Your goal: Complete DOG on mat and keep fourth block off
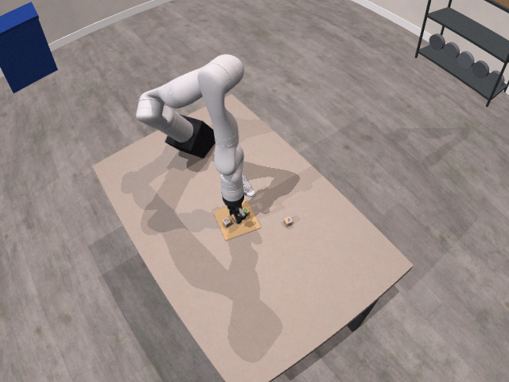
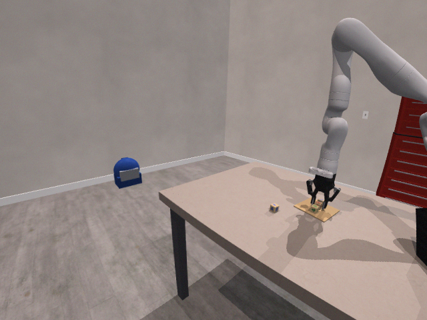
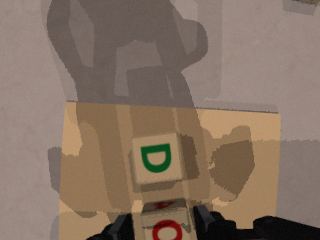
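My hand is 3 cm above the tan mat. From my hand the other things lie so: block: 16 cm ahead, 11 cm to the left, 1 cm below.
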